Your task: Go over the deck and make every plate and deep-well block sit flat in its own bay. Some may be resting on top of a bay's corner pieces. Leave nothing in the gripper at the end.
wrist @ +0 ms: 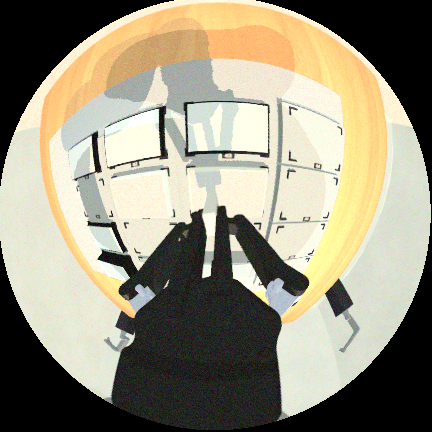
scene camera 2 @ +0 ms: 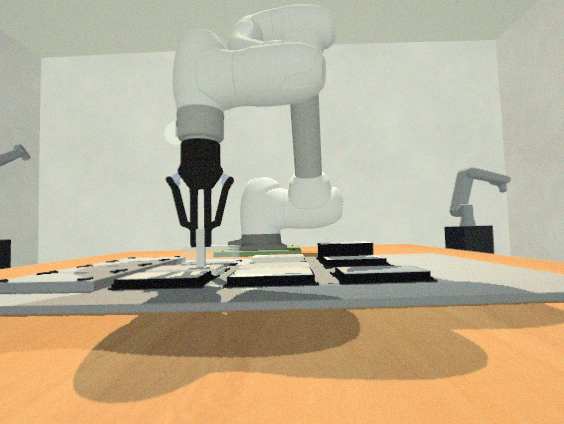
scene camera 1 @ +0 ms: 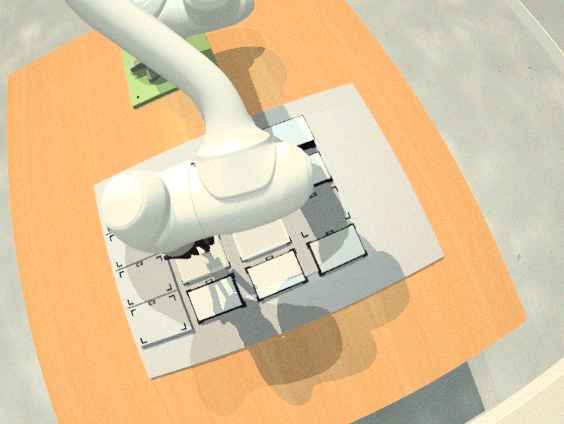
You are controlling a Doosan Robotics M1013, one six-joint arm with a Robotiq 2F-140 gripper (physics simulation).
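Places are measured from the arm's base along level axes (x left, y down, z back), in millimetres.
Where they show: gripper, fingertip midpoint: point(wrist: 213, 200) point(scene camera 2: 201, 266) point(scene camera 1: 206, 251); arm's base at its link origin: point(scene camera 2: 261, 248).
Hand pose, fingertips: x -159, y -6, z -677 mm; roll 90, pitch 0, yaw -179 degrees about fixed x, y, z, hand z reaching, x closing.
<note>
Things, the pixels of their top centre, and the offset from my fingertips. Level surfaces: height alone.
- left column's pale second-row plate at its top centre: point(wrist: 228, 194) point(scene camera 2: 186, 267) point(scene camera 1: 199, 259) dx -25, dy +0, dz -7 mm
- pale plate at its top centre: point(scene camera 2: 275, 264) point(wrist: 136, 197) point(scene camera 1: 259, 234) dx +137, dy +0, dz -31 mm
- black-rimmed plate at its top centre: point(scene camera 2: 352, 257) point(scene camera 1: 303, 172) point(wrist: 102, 238) dx +315, dy +0, dz +51 mm
- taller black-sided block at its top centre: point(scene camera 2: 344, 242) point(scene camera 1: 287, 134) point(wrist: 113, 271) dx +330, dy -28, dz +156 mm
- grey deck at its surface level: dy +14 mm
- wooden table at its surface level: dy +24 mm
My gripper point(scene camera 1: 202, 244) point(scene camera 2: 200, 242) point(wrist: 213, 200) is shut on a thin pale bar point(scene camera 2: 200, 257) point(wrist: 209, 235), which points down over the left column's pale second-row plate point(scene camera 1: 200, 270) point(wrist: 235, 192). Whether the bar touches it, I cannot tell. Three black-rimmed plates form the front row: left point(scene camera 1: 216, 298) point(wrist: 227, 127), middle point(scene camera 1: 276, 275) point(wrist: 134, 137) and right point(scene camera 1: 338, 249) point(wrist: 82, 159). Another pale plate point(scene camera 1: 262, 239) point(wrist: 141, 192) lies behind the middle one. Further back are a black-rimmed plate point(scene camera 1: 322, 168) and a taller black-sided block point(scene camera 1: 295, 131) point(scene camera 2: 345, 249). Slight tilts cannot be told; the arm hides several bays.
The grey deck point(scene camera 1: 400, 210) lies on the wooden table point(scene camera 1: 65, 150). A raised slab of bays with corner pieces point(scene camera 1: 162, 320) point(wrist: 312, 135) runs along the deck's left side. The arm's green base plate point(scene camera 1: 145, 97) point(scene camera 2: 295, 251) is at the back.
</note>
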